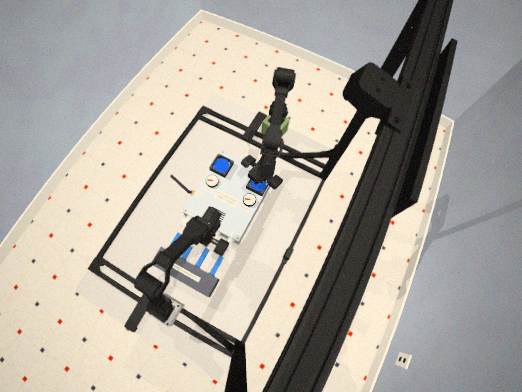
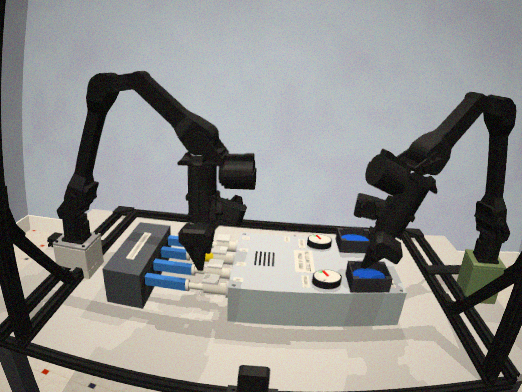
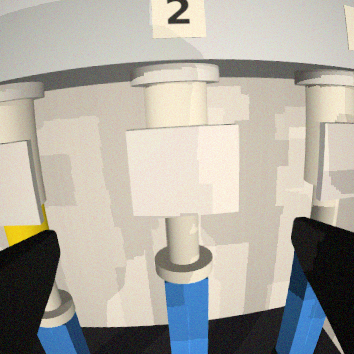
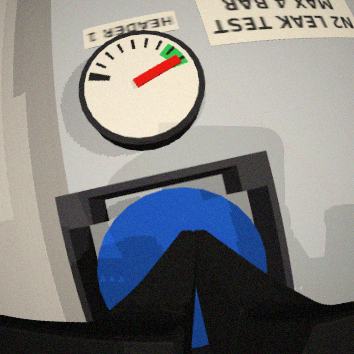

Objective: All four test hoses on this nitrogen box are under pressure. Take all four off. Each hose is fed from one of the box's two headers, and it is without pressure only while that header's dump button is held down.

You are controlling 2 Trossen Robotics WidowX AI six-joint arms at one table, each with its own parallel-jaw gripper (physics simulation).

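Frame: origin at the left arm's base, x right, y back, z down, level; centimetres.
Seen in the pictures: left gripper, fingertip midpoint: (image 1: 209, 242) (image 2: 204, 261) (image 3: 176, 238); right gripper, fingertip midpoint: (image 1: 255, 184) (image 2: 362, 267) (image 4: 192, 241); left arm's base at its link origin: (image 1: 164, 309) (image 2: 76, 237); right arm's base at its link origin: (image 2: 485, 258).
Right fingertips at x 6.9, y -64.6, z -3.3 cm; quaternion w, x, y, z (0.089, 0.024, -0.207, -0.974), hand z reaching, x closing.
Offsets run from my right fingertips to a thing's top centre. "*": to the spot under its first point.
Hose 2 @[* dx -4.9, dy +36.4, dz +4.8 cm] (image 3: 187, 315) (image 2: 172, 267) is in its port, its white block @[dx -5.0, dy +29.2, dz +3.5 cm] (image 3: 182, 170) below label 2. My left gripper (image 3: 176, 238) (image 2: 201, 267) is open, its fingers either side of hose 2's stem and touching nothing that I can tell. Hose 3 @[* dx -11.3, dy +37.7, dz +4.8 cm] (image 3: 62, 335) has a yellow band @[dx -11.9, dy +31.4, dz +4.7 cm] (image 3: 25, 235); hose 1 @[* dx +1.2, dy +38.4, dz +4.9 cm] (image 3: 296, 320) and hose 4 @[* dx -17.8, dy +41.5, dz +5.2 cm] (image 2: 173, 240) also line up with ports. My right gripper (image 4: 192, 241) (image 2: 367, 265) is shut and empty, its tips over header 1's blue dump button @[dx +0.6, dy -1.5, dz +1.6 cm] (image 4: 175, 210); contact is unclear. Header 1's gauge @[* dx +0.5, dy +5.5, dz +1.8 cm] (image 4: 150, 110) (image 2: 326, 279) has its needle in green.
The pale box (image 2: 315, 307) (image 1: 232, 225) carries a second blue button @[dx -18.4, dy -1.2, dz +1.6 cm] (image 1: 221, 165) (image 2: 354, 238) and gauge @[* dx -18.2, dy +7.3, dz +1.7 cm] (image 1: 212, 180) (image 2: 319, 242). A dark hose holder @[* dx +5.8, dy +46.3, dz +6.2 cm] (image 2: 125, 285) (image 1: 212, 287) stands at the blue handles' ends. A black frame (image 1: 145, 181) surrounds the work area. A thin black rod @[* dx -33.1, dy +13.9, dz +9.9 cm] (image 1: 180, 184) lies beside the box.
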